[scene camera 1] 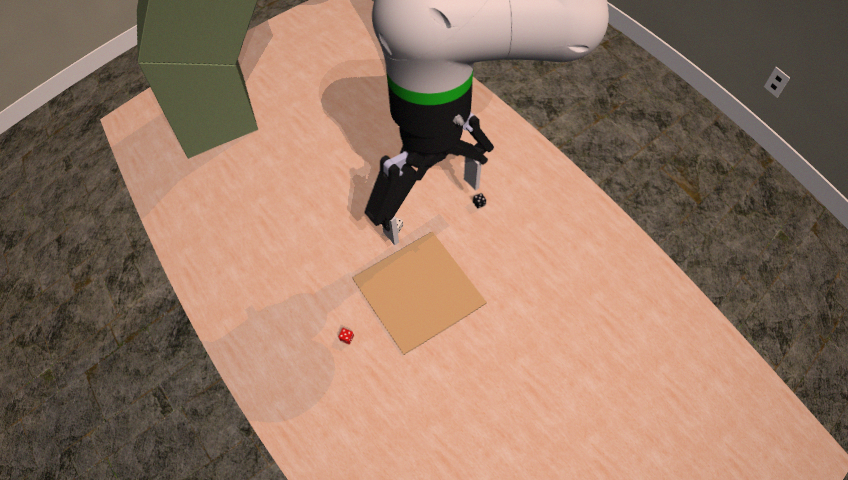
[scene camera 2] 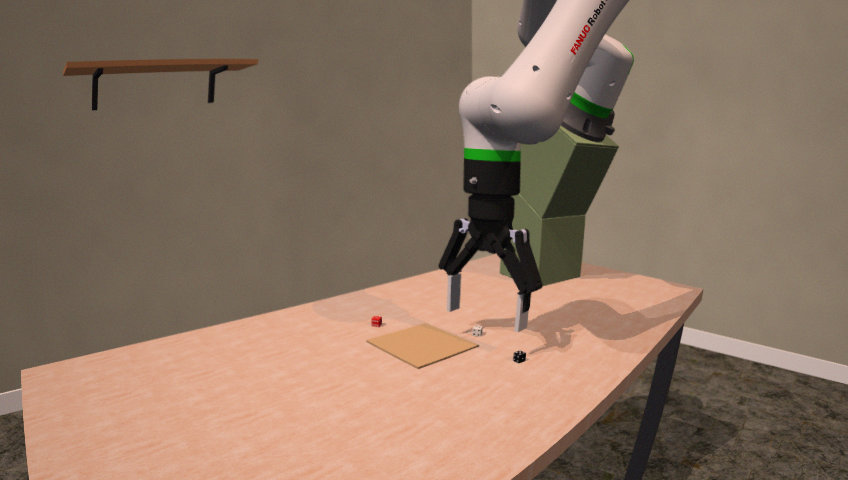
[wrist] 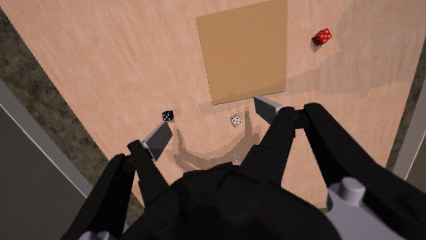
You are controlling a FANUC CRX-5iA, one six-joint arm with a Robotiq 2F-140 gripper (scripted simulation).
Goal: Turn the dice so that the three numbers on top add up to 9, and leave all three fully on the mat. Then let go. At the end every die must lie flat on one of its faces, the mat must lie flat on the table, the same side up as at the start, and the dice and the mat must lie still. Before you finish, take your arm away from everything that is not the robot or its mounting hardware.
Observation:
In view: the gripper (scene camera 2: 485,319) and a tan square mat (scene camera 1: 418,292).
The tan square mat also shows in scene camera 2 (scene camera 2: 422,345). The gripper shows as well in scene camera 1 (scene camera 1: 432,209) and in the wrist view (wrist: 210,116).

